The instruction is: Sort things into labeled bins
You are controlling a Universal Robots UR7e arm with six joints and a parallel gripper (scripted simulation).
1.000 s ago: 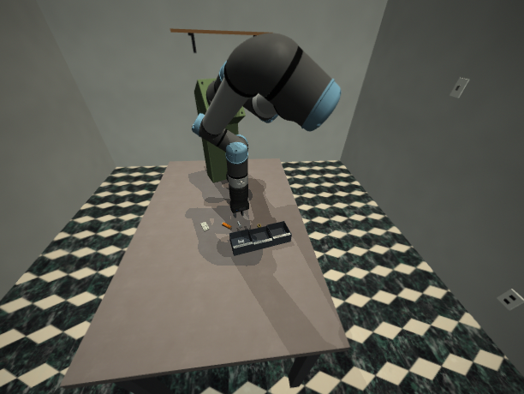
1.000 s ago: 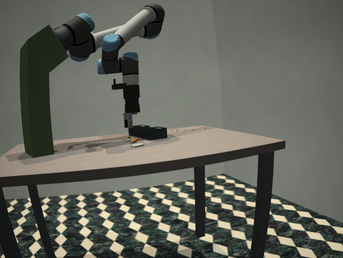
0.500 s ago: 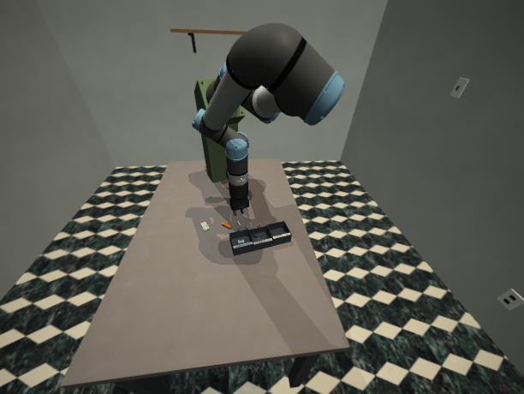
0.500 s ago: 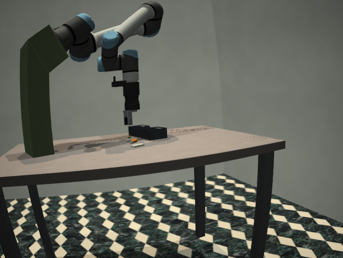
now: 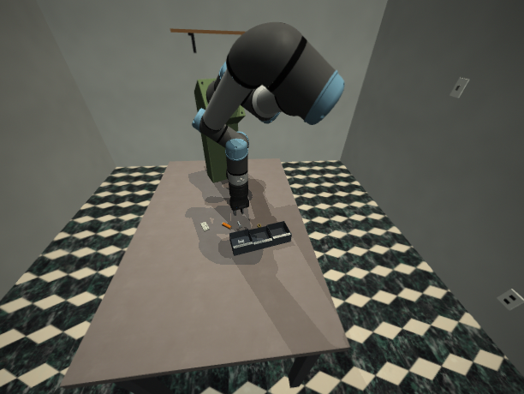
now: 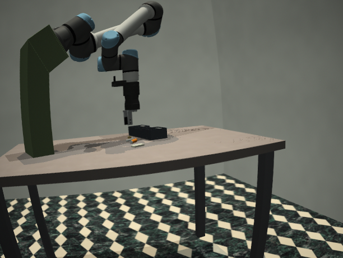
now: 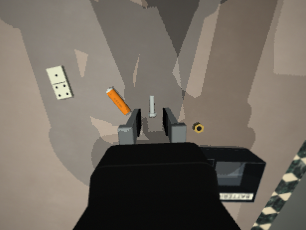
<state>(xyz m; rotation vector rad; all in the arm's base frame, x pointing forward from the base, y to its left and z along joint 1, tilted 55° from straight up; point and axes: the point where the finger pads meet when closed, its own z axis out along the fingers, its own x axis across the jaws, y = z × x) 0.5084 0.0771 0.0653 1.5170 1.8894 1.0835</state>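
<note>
Right now my hand is 10 mm short of the grey bolt and 90 mm above it. Also, from my hand: orange battery (10 mm ahead, 60 mm to the right, 80 mm below); then brass nut (100 mm to the left, 90 mm below); then dark three-compartment bin row (90 mm ahead, 100 mm to the left, 70 mm below).
</note>
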